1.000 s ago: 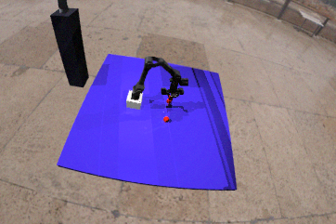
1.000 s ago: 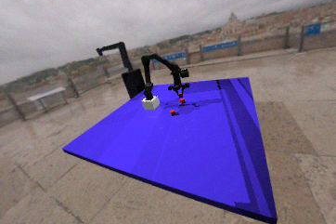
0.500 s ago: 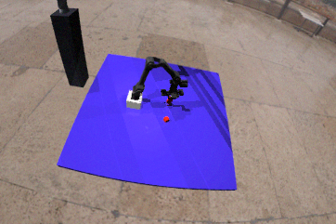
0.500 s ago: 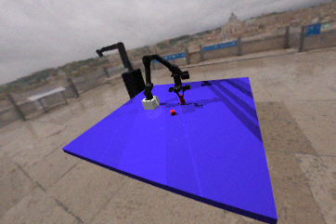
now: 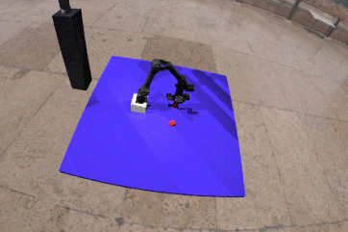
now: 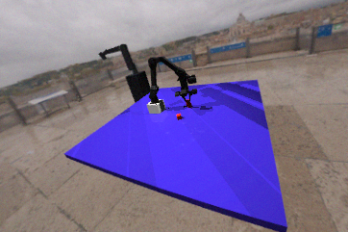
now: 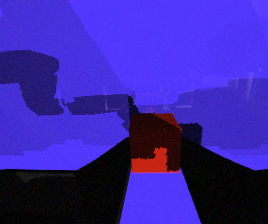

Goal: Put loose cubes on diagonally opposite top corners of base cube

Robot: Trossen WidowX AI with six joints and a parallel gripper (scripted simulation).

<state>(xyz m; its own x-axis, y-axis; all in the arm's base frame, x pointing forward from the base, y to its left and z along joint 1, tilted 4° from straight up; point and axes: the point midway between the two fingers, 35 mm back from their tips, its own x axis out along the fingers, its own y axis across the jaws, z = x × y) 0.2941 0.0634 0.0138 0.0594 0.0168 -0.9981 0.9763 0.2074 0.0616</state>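
The red cube is 2 cm behind my gripper tip, 18 cm to the right of it and 4 cm below it.
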